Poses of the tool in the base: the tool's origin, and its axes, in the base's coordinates. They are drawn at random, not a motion.
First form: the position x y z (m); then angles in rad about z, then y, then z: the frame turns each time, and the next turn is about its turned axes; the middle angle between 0 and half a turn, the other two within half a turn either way.
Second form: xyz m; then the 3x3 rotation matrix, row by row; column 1 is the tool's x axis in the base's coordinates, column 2 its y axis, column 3 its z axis. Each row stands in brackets. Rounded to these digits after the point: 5 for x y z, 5 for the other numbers.
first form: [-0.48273 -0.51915 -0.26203 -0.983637 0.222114 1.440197]
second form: [-0.48273 -0.51915 -0.26203], [[0.89580 -0.42737 0.12204], [0.44353 0.87730 -0.18340], [-0.02869 0.21842 0.97543]]
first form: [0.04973 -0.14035 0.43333 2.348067 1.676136 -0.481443]
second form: [0.04973 -0.14035 0.43333], [[0.39544 -0.59765 -0.69745], [0.25833 -0.65632 0.70888], [-0.88141 -0.46049 -0.10514]]
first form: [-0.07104 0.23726 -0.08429 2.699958 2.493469 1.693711]
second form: [-0.07104 0.23726 -0.08429], [[-0.51256 -0.66289 -0.54577], [-0.85546 0.44902 0.25803], [0.07402 0.59914 -0.79722]]
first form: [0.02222 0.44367 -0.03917 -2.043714 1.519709 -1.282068]
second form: [0.02222 0.44367 -0.03917], [[-0.86002 0.23119 -0.45489], [0.42369 -0.17327 -0.88908], [-0.28436 -0.95736 0.05107]]
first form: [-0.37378 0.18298 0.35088 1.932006 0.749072 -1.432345]
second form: [-0.37378 0.18298 0.35088], [[0.89080 -0.38543 -0.24066], [0.44457 0.62974 0.63702], [-0.09398 -0.67444 0.73232]]
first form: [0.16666 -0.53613 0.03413 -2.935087 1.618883 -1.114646]
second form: [0.16666 -0.53613 0.03413], [[-0.16335 0.13256 -0.97762], [0.88302 -0.42229 -0.20480], [-0.43999 -0.89672 -0.04807]]
